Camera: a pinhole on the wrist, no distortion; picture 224 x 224 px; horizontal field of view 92.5 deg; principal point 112.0 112.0 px. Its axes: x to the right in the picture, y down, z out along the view. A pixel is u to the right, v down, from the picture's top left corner.
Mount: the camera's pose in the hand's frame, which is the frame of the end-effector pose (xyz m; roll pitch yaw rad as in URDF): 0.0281 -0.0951 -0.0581 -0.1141 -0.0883 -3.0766
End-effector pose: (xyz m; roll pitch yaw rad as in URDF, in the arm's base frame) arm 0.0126 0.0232 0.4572 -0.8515 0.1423 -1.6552
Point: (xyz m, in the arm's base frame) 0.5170 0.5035 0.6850
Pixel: outside the picture
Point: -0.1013 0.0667 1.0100
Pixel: 170.7 216.0
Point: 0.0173 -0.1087 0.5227
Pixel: 41.9 68.7
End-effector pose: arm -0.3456 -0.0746 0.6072 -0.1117 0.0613 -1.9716
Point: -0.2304 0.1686 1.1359
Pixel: 188.3 85.2
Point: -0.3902 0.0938 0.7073
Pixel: outside the picture
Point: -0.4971 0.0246 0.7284
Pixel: 170.9 161.3
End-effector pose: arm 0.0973 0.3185 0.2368 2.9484 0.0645 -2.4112
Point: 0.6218 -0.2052 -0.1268
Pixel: outside the picture
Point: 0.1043 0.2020 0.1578
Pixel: 77.0 110.8
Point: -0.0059 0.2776 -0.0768
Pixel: 91.9 79.6
